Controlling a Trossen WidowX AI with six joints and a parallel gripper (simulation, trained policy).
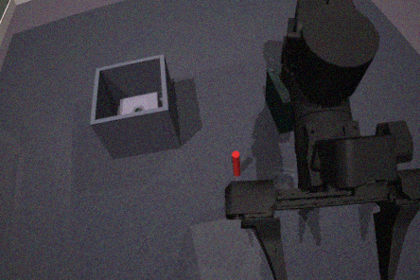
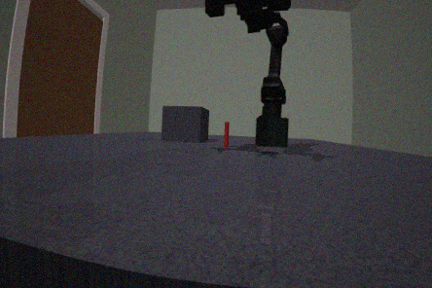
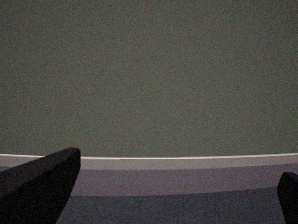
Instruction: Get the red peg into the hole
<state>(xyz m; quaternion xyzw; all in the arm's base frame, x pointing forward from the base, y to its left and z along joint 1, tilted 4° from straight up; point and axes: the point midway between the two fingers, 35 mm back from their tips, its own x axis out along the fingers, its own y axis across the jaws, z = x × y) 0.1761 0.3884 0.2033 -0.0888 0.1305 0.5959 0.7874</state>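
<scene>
My gripper tip is now 30 cm to the left of the red peg and 29 cm above it.
</scene>
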